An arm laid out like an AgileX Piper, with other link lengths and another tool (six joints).
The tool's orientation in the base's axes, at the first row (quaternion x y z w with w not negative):
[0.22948 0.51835 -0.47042 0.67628]
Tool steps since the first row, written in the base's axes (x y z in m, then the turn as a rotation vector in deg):
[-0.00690 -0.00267 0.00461 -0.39 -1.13 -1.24]
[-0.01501 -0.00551 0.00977 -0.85 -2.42 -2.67]
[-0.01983 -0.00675 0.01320 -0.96 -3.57 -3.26]
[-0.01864 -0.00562 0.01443 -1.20 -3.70 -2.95]
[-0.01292 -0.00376 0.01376 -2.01 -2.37 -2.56]
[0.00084 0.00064 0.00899 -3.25 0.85 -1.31]
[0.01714 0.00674 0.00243 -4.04 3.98 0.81]
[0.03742 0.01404 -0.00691 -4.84 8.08 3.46]
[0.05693 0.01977 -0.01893 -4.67 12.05 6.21]
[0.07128 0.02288 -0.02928 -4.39 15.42 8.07]
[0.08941 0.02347 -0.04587 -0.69 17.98 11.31]
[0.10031 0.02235 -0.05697 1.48 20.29 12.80]
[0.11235 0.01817 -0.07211 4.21 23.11 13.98]
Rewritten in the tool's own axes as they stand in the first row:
[-0.00330 -0.00806 0.00043 1.58 -0.63 0.27]
[-0.00706 -0.01734 0.00061 3.40 -1.36 0.56]
[-0.00981 -0.02273 0.00048 4.39 -1.88 1.22]
[-0.01137 -0.02139 0.00060 4.16 -2.20 1.32]
[-0.01138 -0.01543 0.00165 3.25 -2.37 0.00]
[-0.00848 -0.00057 0.00311 0.80 -2.22 -2.72]
[-0.00457 0.01760 0.00381 -2.41 -1.88 -4.85]
[0.00149 0.04028 0.00448 -6.49 -1.19 -7.56]
[0.01062 0.06206 0.00508 -10.59 0.26 -9.66]
[0.01916 0.07785 0.00586 -13.63 1.70 -11.55]
[0.03450 0.09690 0.00826 -17.55 5.52 -10.64]
[0.04535 0.10789 0.01048 -19.79 8.20 -10.90]
[0.06114 0.11921 0.01425 -21.94 11.65 -11.41]

